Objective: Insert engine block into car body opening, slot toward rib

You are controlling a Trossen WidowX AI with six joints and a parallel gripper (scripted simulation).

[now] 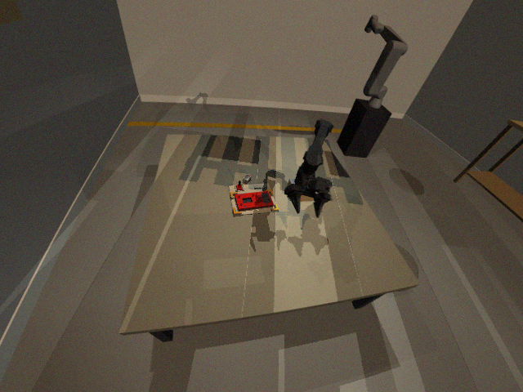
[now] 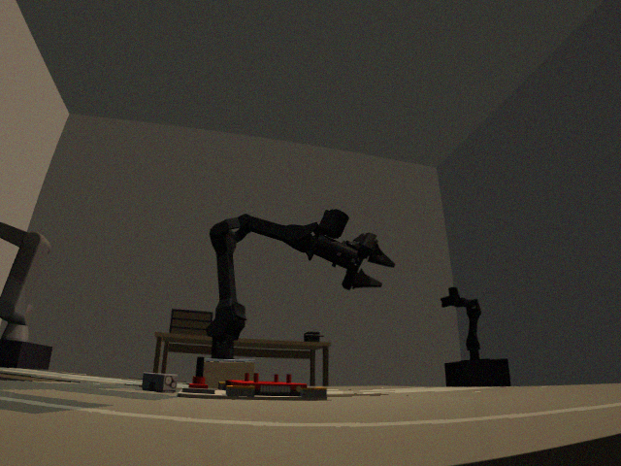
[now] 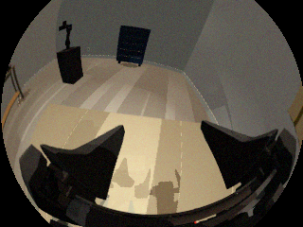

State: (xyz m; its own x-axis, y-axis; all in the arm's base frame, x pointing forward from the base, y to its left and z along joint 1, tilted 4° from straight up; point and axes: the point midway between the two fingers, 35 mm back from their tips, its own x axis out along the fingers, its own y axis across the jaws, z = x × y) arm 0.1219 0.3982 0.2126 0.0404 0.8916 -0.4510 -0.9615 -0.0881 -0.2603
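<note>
Right now the grey engine block is 49 cm to the right of my gripper tip, 28 cm below it and 21 cm ahead of it.
</note>
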